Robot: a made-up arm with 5 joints. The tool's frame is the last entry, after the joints. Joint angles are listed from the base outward. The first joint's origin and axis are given. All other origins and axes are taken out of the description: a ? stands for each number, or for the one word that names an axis. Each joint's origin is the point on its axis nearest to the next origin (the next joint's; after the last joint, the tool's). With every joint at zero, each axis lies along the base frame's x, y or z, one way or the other. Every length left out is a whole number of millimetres.
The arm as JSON. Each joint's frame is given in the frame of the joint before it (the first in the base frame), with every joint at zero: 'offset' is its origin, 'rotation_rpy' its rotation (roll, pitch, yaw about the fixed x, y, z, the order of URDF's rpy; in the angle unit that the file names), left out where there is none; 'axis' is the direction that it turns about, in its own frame. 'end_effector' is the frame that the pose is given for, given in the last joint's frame.
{
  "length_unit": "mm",
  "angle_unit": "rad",
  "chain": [
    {
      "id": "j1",
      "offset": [
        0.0,
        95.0,
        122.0
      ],
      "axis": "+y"
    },
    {
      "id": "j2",
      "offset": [
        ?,
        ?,
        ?
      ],
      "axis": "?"
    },
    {
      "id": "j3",
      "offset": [
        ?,
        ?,
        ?
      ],
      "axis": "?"
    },
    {
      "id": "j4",
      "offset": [
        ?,
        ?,
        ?
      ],
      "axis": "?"
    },
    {
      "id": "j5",
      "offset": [
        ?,
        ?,
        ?
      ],
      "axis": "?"
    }
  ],
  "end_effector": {
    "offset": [
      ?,
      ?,
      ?
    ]
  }
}
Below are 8 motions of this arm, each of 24 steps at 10 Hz.
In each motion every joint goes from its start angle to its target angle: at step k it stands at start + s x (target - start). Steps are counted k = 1, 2, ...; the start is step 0. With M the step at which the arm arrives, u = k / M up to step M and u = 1 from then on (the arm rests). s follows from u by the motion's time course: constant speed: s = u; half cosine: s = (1 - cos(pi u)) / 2; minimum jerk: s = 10 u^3 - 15 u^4 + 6 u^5.
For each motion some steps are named. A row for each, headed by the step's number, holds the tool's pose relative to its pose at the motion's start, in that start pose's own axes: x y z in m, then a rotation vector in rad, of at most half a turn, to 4 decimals.
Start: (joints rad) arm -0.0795 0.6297 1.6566 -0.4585 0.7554
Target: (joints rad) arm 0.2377 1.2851 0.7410 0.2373 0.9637
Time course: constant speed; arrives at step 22
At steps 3, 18, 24:
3: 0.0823 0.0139 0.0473 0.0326 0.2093 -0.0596
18: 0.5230 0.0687 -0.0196 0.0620 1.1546 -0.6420
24: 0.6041 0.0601 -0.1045 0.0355 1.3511 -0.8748

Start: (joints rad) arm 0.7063 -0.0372 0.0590 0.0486 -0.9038
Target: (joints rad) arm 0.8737 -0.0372 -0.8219 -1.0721 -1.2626
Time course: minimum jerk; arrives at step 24
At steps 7, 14, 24:
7: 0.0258 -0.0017 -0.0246 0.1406 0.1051 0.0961
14: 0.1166 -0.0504 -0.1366 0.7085 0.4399 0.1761
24: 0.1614 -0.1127 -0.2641 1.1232 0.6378 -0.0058

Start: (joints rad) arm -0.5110 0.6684 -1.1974 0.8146 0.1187
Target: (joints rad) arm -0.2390 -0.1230 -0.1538 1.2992 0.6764
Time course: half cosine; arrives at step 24
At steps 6, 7, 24:
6: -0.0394 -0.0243 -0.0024 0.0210 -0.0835 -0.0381
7: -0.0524 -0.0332 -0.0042 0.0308 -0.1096 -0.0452
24: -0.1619 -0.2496 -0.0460 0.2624 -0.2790 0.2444

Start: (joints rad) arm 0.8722 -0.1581 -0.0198 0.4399 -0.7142
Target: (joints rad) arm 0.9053 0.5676 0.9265 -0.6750 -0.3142
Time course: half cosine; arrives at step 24
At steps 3, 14, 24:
3: -0.0143 0.0000 0.0138 0.0205 -0.0164 0.0019
14: -0.3026 0.1220 0.1123 0.0668 -0.3194 0.2382
24: -0.4736 0.2797 0.0230 -0.1901 -0.4233 0.5166

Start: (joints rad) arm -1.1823 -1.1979 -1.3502 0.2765 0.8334
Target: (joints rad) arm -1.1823 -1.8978 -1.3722 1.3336 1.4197
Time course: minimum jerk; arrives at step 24
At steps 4, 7, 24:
4: 0.0075 0.0006 0.0013 0.0084 0.0145 -0.0388
7: 0.0306 -0.0002 0.0058 0.0429 0.0558 -0.1639
24: 0.0805 -0.0669 0.0431 0.5608 0.0422 -0.8208

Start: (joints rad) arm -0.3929 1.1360 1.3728 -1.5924 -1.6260
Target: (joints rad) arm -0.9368 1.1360 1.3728 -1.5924 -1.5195
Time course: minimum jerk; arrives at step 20
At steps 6, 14, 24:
6: -0.0076 0.0032 -0.0158 -0.0770 0.0023 0.0413
14: -0.0371 0.0000 -0.0828 -0.4026 0.0106 0.1977
24: -0.0433 -0.0046 -0.0988 -0.4830 0.0119 0.2320

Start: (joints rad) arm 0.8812 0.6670 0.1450 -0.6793 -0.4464
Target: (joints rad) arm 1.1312 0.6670 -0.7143 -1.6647 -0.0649
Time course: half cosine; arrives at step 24
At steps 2, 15, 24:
2: 0.0048 -0.0039 0.0000 0.0158 0.0221 0.0115
15: 0.1888 -0.1988 -0.0757 0.7528 0.7294 0.4300
24: 0.2453 -0.3080 -0.1688 1.1522 0.8988 0.5910

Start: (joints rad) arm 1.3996 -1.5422 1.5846 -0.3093 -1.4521
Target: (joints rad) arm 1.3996 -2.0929 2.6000 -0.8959 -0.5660
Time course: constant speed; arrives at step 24
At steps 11, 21, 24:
11: -0.1114 -0.0857 0.2315 0.1958 -0.1202 0.0398
21: -0.3037 -0.0999 0.3412 0.1697 -0.2042 0.1932
24: -0.3660 -0.0888 0.3499 0.1170 -0.2152 0.2422

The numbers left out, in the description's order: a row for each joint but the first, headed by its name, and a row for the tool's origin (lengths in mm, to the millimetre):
j2: xyz 272.0 0.0 -29.0, axis -z
j3: xyz -215.0 -23.0 0.0, axis -y
j4: xyz -58.0 0.0 382.0, axis -z
j5: xyz 41.0 191.0 0.0, axis +y
tool: xyz 22.0 0.0 80.0

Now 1 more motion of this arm.
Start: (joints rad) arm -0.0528 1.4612 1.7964 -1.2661 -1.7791
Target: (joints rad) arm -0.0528 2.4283 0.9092 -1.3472 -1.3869
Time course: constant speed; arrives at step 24
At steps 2, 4, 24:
2: 0.0081 -0.0145 -0.0537 0.0125 0.1302 -0.0504
4: 0.0096 -0.0287 -0.1099 0.0208 0.2611 -0.0995
24: -0.3422 -0.1644 -0.5955 -0.1594 1.5328 -0.5549

